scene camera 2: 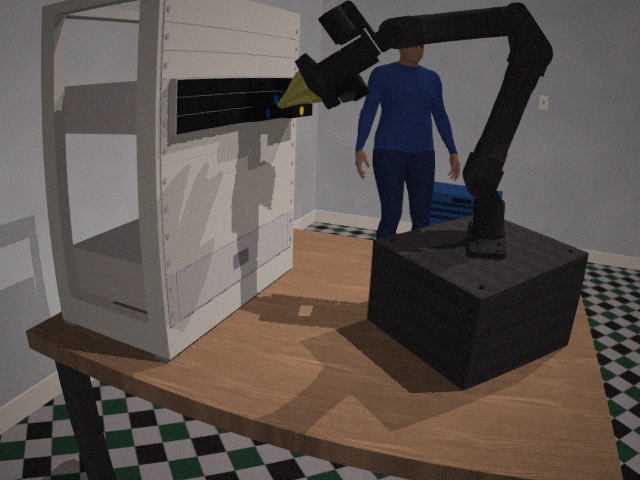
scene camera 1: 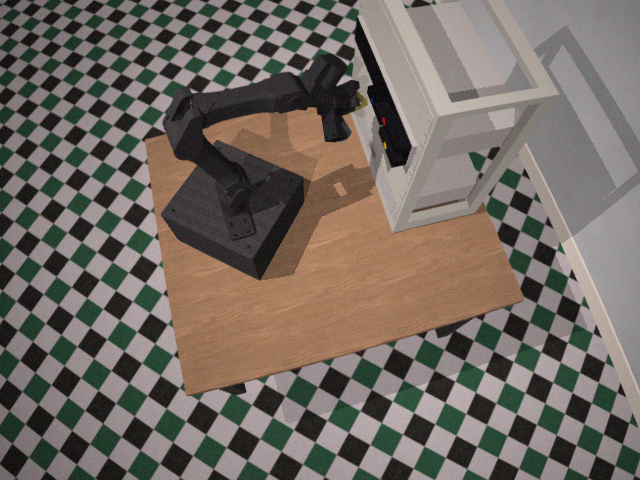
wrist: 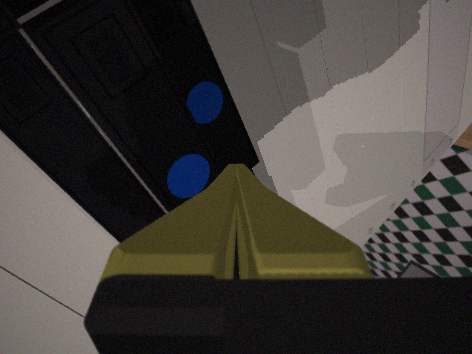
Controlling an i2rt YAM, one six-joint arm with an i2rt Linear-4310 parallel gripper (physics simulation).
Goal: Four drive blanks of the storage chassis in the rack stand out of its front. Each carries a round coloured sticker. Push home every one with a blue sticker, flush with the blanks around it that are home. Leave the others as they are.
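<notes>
The chassis [scene camera 1: 366, 51] [scene camera 2: 217, 103] [wrist: 115, 55] is a black band of drive blanks in the rack front. Two blue stickers show: one [scene camera 2: 276, 98] [wrist: 188, 176] and another [scene camera 2: 267, 113] [wrist: 205, 102]. One blue sticker [scene camera 1: 372, 101] shows in scene camera 1. A red sticker [scene camera 1: 383, 120] and a yellow sticker [scene camera 1: 385, 145] [scene camera 2: 301, 110] sit on blanks that stand out. How far the blue-stickered blanks stand out is hard to tell. My gripper [scene camera 1: 364, 100] [scene camera 2: 279, 106] [wrist: 236, 177] is shut and empty, its yellow tips close in front of the chassis beside the blue stickers; contact cannot be told.
The pale rack [scene camera 1: 447, 108] [scene camera 2: 150, 206] stands on the wooden table [scene camera 1: 330, 294] [scene camera 2: 330, 418], with flat panels above and below the chassis. The arm's dark base block [scene camera 1: 206, 206] [scene camera 2: 423, 304] is in front of it. A person [scene camera 2: 405, 108] stands behind the table.
</notes>
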